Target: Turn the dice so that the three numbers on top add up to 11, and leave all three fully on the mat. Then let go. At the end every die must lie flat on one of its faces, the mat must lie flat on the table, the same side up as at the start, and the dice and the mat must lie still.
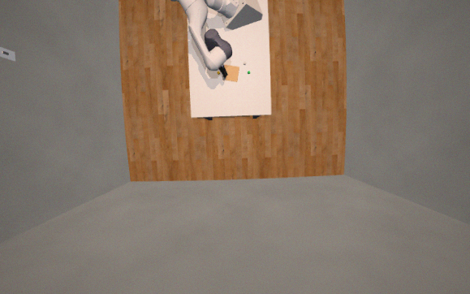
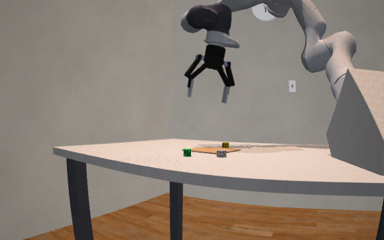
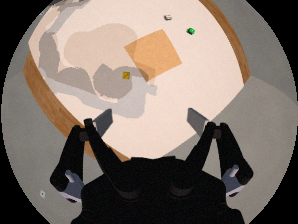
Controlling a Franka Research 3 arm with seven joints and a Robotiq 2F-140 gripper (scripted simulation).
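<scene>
The yellow die is 17 cm below my hand, 8 cm behind it and 1 cm to the right of it. Round my hand: white die: 24 cm to the left, 17 cm below, 15 cm behind; green die: 27 cm to the left, 17 cm below, 6 cm behind; tan mat: 18 cm below, 11 cm to the left, 7 cm behind.
</scene>
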